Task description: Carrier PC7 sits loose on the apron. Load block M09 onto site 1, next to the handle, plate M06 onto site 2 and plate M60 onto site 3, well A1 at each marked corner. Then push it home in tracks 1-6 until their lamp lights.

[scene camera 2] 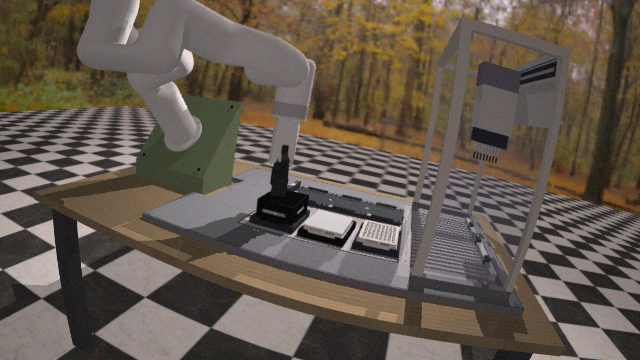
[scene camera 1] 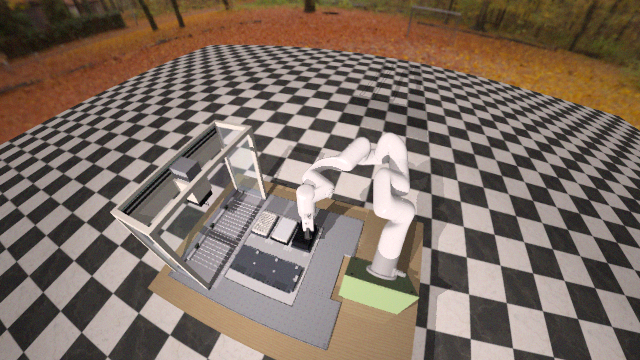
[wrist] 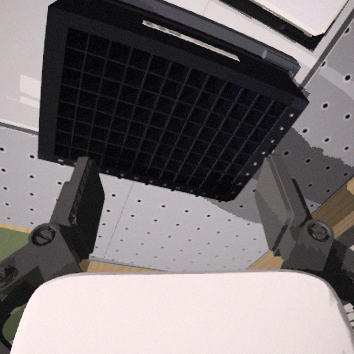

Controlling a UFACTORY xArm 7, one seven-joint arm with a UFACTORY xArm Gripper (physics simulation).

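Places are measured from the arm's base along level axes (x ahead, y left, z up), in metres.
Where they show: gripper, fingertip midpoint: (scene camera 2: 277, 190) (scene camera 1: 308, 229) (wrist: 179, 174); arm's base at its link origin: (scene camera 2: 183, 134) (scene camera 1: 381, 273).
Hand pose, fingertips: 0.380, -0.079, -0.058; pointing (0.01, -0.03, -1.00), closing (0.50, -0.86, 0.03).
Each offset is from my fingertips to the centre of the thing, as dx, dy, dz.
The tall black gridded block @(+0.012, +0.015, -0.036) (scene camera 1: 302, 244) (scene camera 2: 283, 207) (wrist: 165, 110) stands in the nest nearest the robot base; its label is not readable in the wrist view. My gripper (scene camera 1: 308, 236) (scene camera 2: 280, 193) (wrist: 179, 174) is open and empty, its fingertips near the block's near long edge; I cannot tell whether they touch it. A smooth white plate @(+0.122, +0.028, -0.050) (scene camera 1: 284, 230) (scene camera 2: 328, 224) stands beside the block, and a white plate with many wells @(+0.233, +0.048, -0.050) (scene camera 1: 265, 223) (scene camera 2: 379, 234) beyond that. I cannot read which is M06 or M60. The dark carrier @(+0.093, +0.245, -0.054) (scene camera 1: 262, 269) (scene camera 2: 350, 204) lies flat alongside, with small pale marks on top.
Grooved tracks (scene camera 1: 212, 250) (scene camera 2: 440, 250) lie beyond the carrier, inside a pale-framed enclosure @(+0.213, +0.166, +0.171) (scene camera 1: 182, 196) (scene camera 2: 444, 150). A grey and white pipetting head (scene camera 1: 186, 169) (scene camera 2: 495, 105) hangs above them. The green robot mount (scene camera 1: 377, 295) (scene camera 2: 210, 145) stands at the opposite end of the table.
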